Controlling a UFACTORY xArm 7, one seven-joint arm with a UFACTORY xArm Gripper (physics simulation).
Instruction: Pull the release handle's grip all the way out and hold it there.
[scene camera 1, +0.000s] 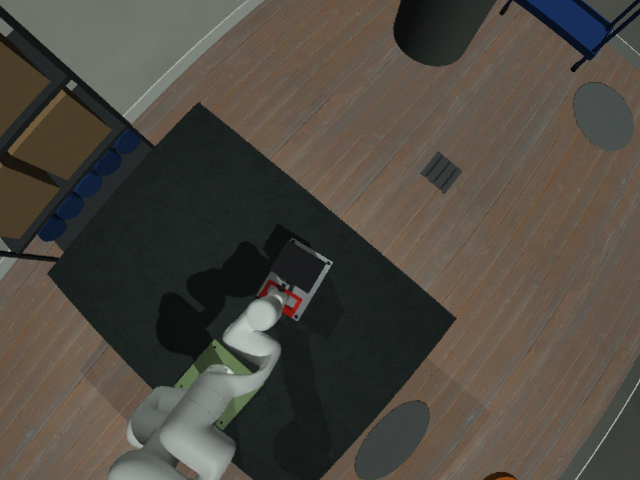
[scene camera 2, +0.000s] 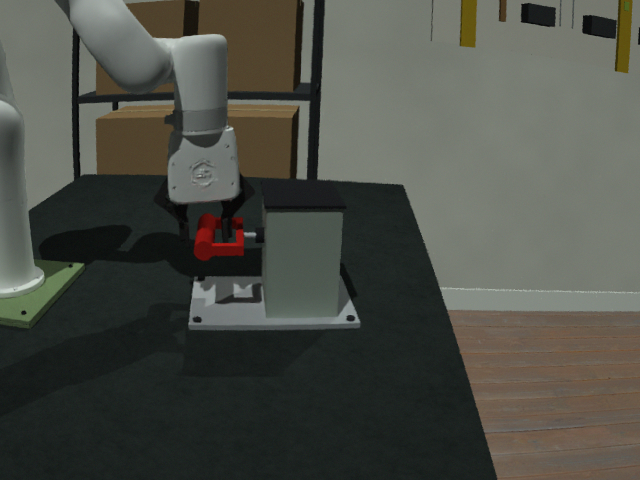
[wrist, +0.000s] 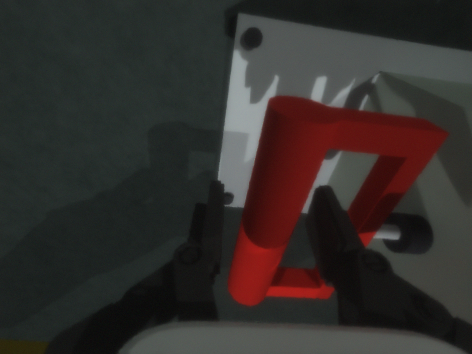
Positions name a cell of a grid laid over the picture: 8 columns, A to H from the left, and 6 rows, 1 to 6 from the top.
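Observation:
You've got the gripper (scene camera 2: C4) showing, and the wrist view has the gripper (wrist: E4) in it too. There's also a base plate (wrist: E1) to be seen.

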